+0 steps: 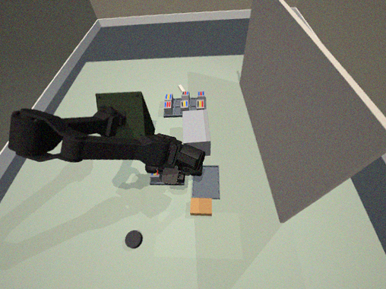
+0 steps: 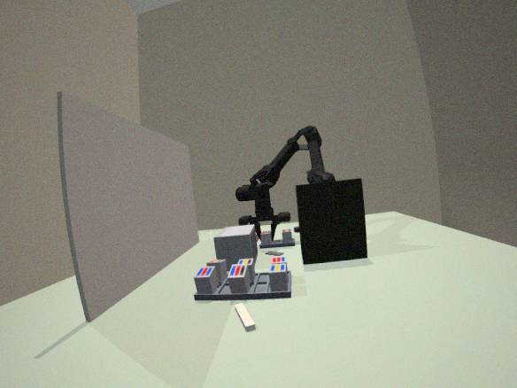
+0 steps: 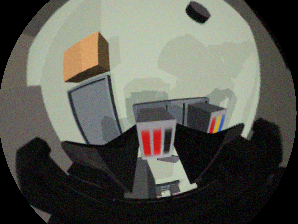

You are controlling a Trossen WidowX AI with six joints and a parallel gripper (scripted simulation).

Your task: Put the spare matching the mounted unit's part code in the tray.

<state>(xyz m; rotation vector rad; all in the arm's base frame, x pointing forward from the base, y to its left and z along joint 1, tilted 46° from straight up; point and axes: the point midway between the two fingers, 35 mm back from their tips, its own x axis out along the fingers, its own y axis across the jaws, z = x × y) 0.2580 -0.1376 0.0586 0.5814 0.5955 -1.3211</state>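
My gripper tip is 40 mm past the rack and 10 mm above it. From my gripper tip the other things lie so: mounted unit 40 mm ahead, 190 mm to the left, 30 mm above; black disc 90 mm behind, 230 mm to the right, 10 mm below; grey tray 110 mm ahead, 10 mm below.
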